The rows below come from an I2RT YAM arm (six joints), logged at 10 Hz.
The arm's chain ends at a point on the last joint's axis. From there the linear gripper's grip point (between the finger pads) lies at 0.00 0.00 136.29 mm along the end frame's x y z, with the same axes.
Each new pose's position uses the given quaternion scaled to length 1; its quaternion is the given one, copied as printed.
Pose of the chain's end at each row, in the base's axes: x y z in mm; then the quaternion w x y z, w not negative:
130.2 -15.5 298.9 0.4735 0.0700 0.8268 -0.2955
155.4 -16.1 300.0 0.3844 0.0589 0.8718 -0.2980
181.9 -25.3 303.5 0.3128 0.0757 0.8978 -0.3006
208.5 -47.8 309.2 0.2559 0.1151 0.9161 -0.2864
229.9 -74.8 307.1 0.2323 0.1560 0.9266 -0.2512
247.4 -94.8 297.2 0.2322 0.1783 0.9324 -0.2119
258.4 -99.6 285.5 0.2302 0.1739 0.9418 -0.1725
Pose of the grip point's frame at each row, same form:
231.3 -91.1 247.5 0.4735 0.0700 0.8268 -0.2955
242.0 -93.1 228.2 0.3844 0.0589 0.8718 -0.2980
252.2 -105.3 218.5 0.3128 0.0757 0.8978 -0.3006
263.4 -127.3 213.1 0.2559 0.1151 0.9161 -0.2864
277.9 -148.1 202.7 0.2323 0.1560 0.9266 -0.2512
296.1 -159.9 187.8 0.2322 0.1783 0.9324 -0.2119
309.3 -154.8 171.8 0.2302 0.1739 0.9418 -0.1725

